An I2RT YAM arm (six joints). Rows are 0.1 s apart.
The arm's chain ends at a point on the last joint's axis. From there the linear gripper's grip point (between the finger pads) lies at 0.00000 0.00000 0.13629 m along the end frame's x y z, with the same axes.
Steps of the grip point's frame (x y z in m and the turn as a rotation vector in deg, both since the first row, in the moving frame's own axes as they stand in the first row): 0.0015, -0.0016, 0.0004, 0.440, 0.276, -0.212; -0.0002, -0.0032, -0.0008, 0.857, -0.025, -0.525; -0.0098, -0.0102, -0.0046, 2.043, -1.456, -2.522; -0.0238, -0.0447, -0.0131, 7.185, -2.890, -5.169; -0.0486, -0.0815, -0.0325, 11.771, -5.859, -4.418; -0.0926, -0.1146, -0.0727, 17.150, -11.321, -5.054; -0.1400, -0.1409, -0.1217, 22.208, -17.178, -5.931; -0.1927, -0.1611, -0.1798, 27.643, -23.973, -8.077; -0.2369, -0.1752, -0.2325, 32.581, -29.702, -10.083
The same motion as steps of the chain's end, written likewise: 0.0008, -0.0006, 0.0004, 0.440, 0.276, -0.212; -0.0001, -0.0012, -0.0008, 0.857, -0.025, -0.525; -0.0062, -0.0054, -0.0045, 2.043, -1.456, -2.522; -0.0162, -0.0280, -0.0119, 7.185, -2.890, -5.169; -0.0337, -0.0543, -0.0289, 11.771, -5.859, -4.418; -0.0645, -0.0759, -0.0640, 17.150, -11.321, -5.054; -0.0981, -0.0923, -0.1057, 22.208, -17.178, -5.931; -0.1352, -0.1038, -0.1530, 27.643, -23.973, -8.077; -0.1669, -0.1114, -0.1942, 32.581, -29.702, -10.083
